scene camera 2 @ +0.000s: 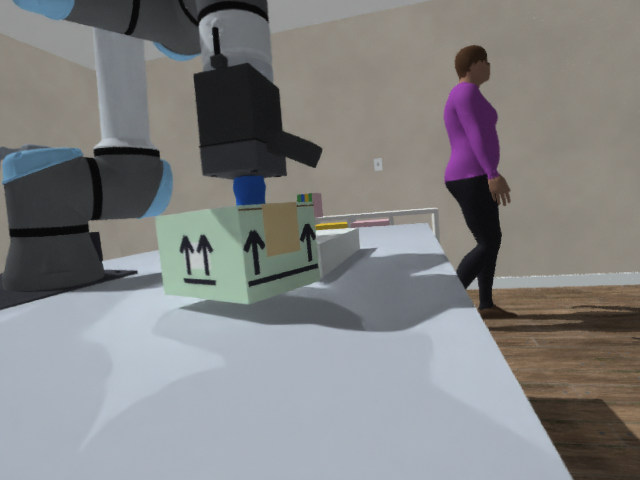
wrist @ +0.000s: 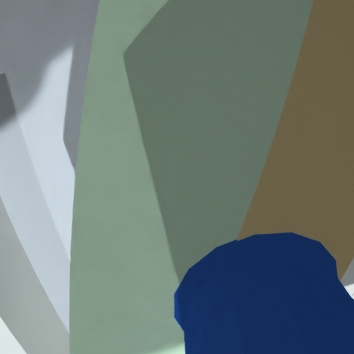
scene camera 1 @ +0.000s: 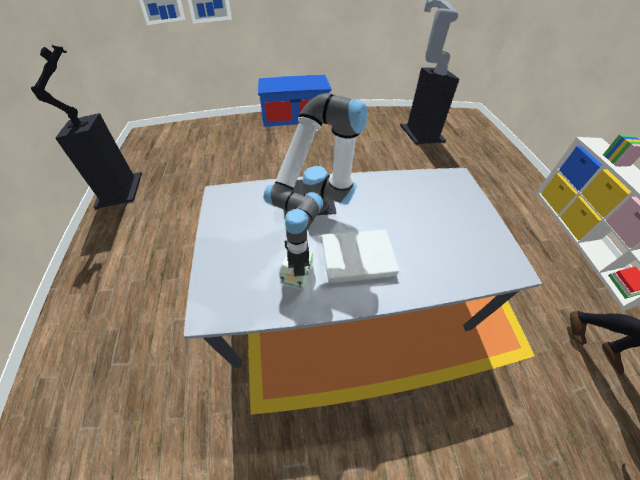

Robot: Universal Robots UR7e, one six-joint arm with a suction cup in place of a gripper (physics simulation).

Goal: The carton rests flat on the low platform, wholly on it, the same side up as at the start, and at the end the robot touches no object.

My suction cup shows in scene camera 2 and in the wrist view. The same spot on my suction cup: [wrist: 282,285] is [scene camera 2: 263,195].
